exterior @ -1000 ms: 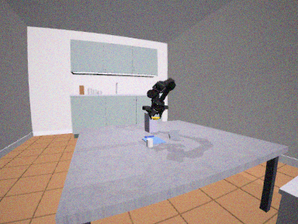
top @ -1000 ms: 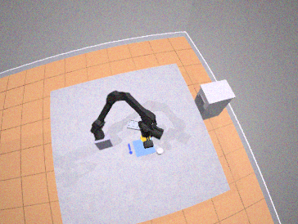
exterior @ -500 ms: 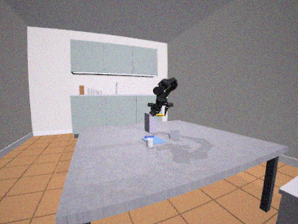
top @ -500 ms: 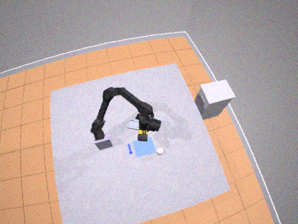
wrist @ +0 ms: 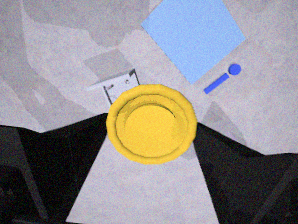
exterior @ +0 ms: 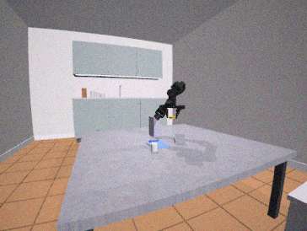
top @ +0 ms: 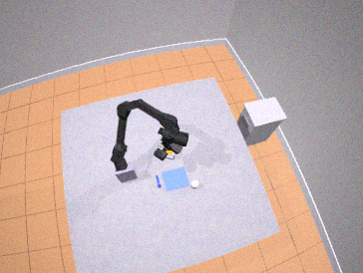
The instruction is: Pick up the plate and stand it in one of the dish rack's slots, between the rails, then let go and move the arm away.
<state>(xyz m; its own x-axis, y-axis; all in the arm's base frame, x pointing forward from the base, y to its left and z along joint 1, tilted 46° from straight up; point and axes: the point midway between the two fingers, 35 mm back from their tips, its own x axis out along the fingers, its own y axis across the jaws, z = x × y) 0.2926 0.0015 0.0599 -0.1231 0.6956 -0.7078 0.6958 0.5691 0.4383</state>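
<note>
My gripper tip is 170 mm above the grey dish rack, 70 mm to the right of it and 10 mm past it. Round my gripper tip: yellow plate (10 mm above); then blue spoon (190 mm below, 120 mm to the right, 90 mm behind); then light blue mat (190 mm below, 120 mm to the right, 20 mm ahead).
</note>
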